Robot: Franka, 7 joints.
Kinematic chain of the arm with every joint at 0, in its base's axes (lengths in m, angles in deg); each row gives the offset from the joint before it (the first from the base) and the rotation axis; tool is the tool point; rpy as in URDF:
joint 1: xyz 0 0 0.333 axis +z
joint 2: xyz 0 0 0 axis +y
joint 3: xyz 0 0 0.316 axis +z
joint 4: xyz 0.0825 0 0 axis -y
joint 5: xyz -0.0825 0 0.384 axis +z
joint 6: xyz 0 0 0 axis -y
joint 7: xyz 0.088 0 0 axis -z
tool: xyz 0 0 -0.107 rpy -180 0 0
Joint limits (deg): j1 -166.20..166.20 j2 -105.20..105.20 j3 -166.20..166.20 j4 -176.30..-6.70 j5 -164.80..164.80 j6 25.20..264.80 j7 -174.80..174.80
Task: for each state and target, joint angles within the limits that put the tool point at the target. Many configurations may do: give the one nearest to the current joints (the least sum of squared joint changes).
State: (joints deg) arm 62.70 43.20 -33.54 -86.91 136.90 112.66 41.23
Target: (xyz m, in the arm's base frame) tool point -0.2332 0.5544 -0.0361
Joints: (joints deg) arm 103.55 63.61 4.39 -98.77 132.99 110.34 41.23
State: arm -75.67 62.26 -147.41 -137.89 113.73 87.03 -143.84
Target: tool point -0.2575 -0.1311 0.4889
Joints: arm -44.85 80.77 -145.52 -165.19 100.81 66.24 -143.84
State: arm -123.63 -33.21 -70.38 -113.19 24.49 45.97 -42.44
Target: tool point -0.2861 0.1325 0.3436
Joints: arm -123.49 -27.43 -87.78 -137.62 14.62 56.43 -42.44
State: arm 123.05 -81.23 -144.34 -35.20 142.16 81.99 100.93
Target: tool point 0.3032 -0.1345 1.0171
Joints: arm 143.28 -29.98 -142.38 -12.50 135.29 60.99 100.93
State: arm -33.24 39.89 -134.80 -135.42 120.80 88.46 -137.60
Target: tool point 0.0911 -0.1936 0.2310
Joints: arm 4.96 16.28 -101.33 -176.30 84.46 56.56 -137.60
